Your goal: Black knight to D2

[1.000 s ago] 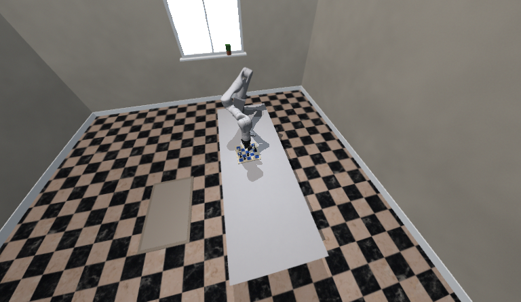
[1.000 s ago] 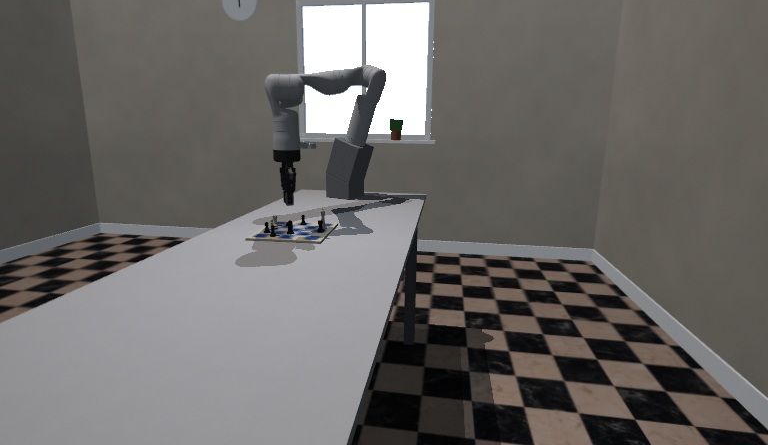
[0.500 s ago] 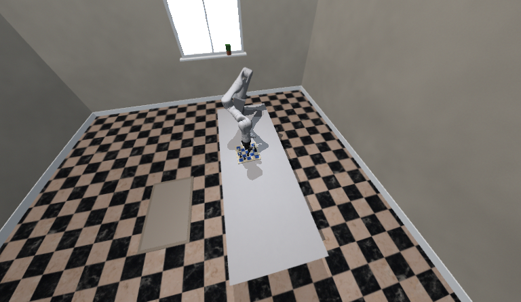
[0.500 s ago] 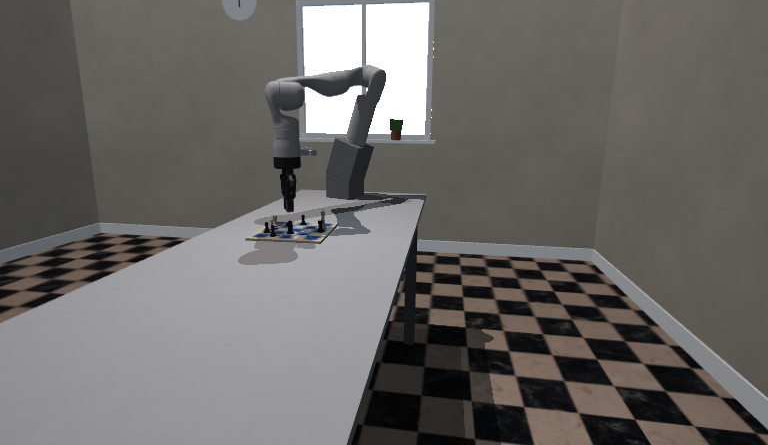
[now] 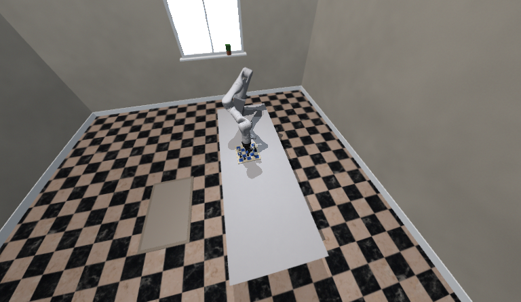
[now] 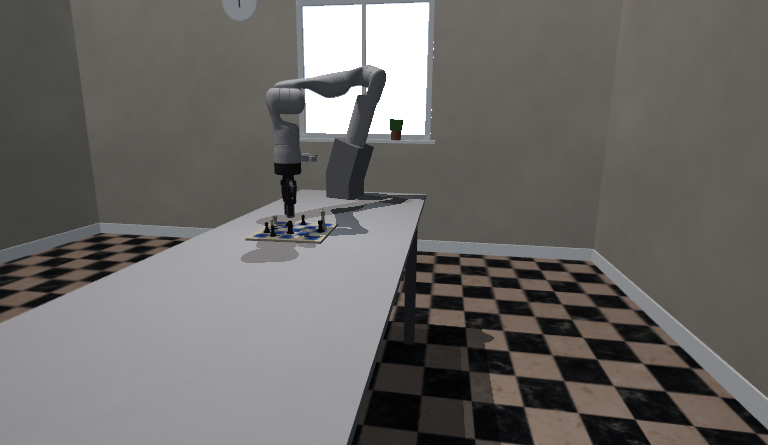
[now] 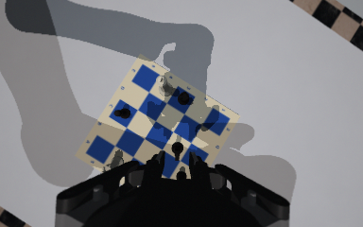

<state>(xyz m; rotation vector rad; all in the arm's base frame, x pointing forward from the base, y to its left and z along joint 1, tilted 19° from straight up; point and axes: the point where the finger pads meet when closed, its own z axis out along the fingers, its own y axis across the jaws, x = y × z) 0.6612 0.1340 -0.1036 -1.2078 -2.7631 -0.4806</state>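
My hand is 70 mm above the blue-and-cream chessboard, 40 mm past it and 10 mm to the left of it.
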